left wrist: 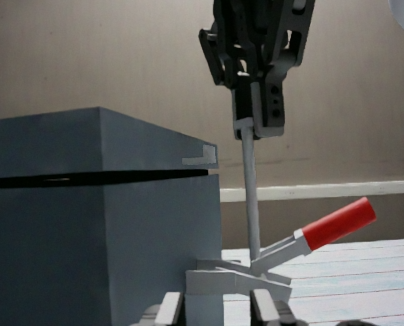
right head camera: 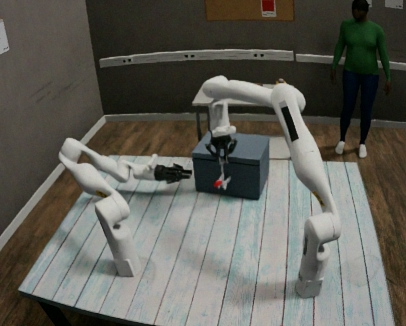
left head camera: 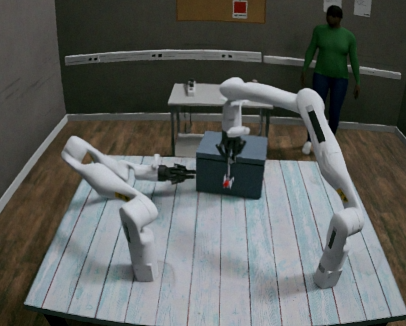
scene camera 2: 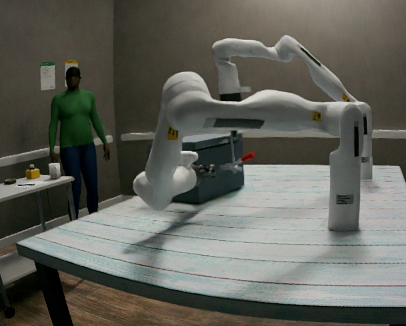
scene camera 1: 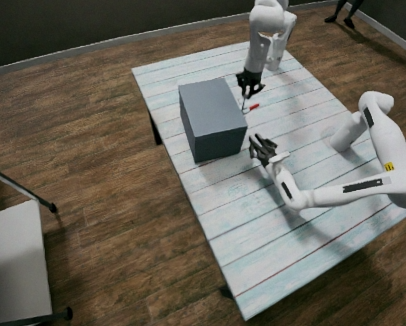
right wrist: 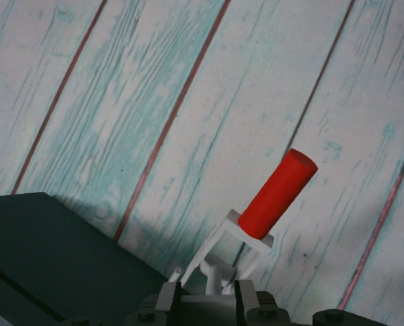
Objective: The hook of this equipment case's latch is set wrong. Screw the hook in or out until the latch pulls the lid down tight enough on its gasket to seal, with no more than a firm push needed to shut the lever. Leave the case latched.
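Frame: origin at the left arm's base, x back, y right, z up, level; metres.
Seen in the pictures: left gripper, fingertip midpoint: (left wrist: 217,315) (right head camera: 191,174) (left head camera: 195,174) (scene camera 2: 209,167) (scene camera 1: 252,134); right gripper, fingertip midpoint: (left wrist: 258,138) (right head camera: 222,163) (left head camera: 230,163) (scene camera 2: 234,138) (scene camera 1: 245,97) (right wrist: 208,305); left arm's base, origin of the base link: (right head camera: 129,268) (left head camera: 146,272) (scene camera 2: 343,225) (scene camera 1: 338,144); right arm's base, origin of the base link: (right head camera: 308,287) (left head camera: 325,278) (scene camera 2: 362,177) (scene camera 1: 270,66).
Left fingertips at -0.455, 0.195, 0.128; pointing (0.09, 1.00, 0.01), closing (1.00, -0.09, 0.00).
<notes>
Pixels of each thing's middle, then the offset from my left fingertips to it, as dx, dy, dz. "spot": a spot on its surface instead. Level surfaces: height alone.
- grey catch, surface spot: (left wrist: 205,157) spot: +0.006, +0.128, +0.066
- latch's red-gripped lever, body centre: (right wrist: 276,195) (left wrist: 338,224) (scene camera 2: 247,157) (right head camera: 218,183) (left head camera: 226,183) (scene camera 1: 254,106) +0.097, +0.122, +0.015
- hook, body centre: (right wrist: 213,289) (left wrist: 252,219) +0.039, +0.137, +0.021
- plank-topped table, its level: dz -0.128
The blue-grey case (left head camera: 210,175) (right head camera: 247,177) (scene camera 1: 210,110) (left wrist: 50,250) has its lid on; a dark gap shows under the lid in the left wrist view. A grey catch (left wrist: 205,157) sits on the lid's front edge. The latch's red-gripped lever (left head camera: 226,183) (right head camera: 218,184) (scene camera 1: 254,106) (scene camera 2: 248,157) (left wrist: 340,223) (right wrist: 277,195) slants up and outward. The hook (left wrist: 250,190) (right wrist: 213,280) stands nearly upright, clear of the catch. My right gripper (left head camera: 230,156) (left wrist: 258,138) (right wrist: 208,305) is shut on its crossbar from above. My left gripper (left head camera: 194,173) (scene camera 1: 254,141) (left wrist: 216,306) is open beside the latch.
The case stands on the plank-topped table (left head camera: 190,280) (scene camera 1: 280,240). A side table (left head camera: 180,95) with small items stands behind it. A person in green (left head camera: 336,52) (scene camera 2: 77,120) stands beyond the table. My right arm arches above the case.
</notes>
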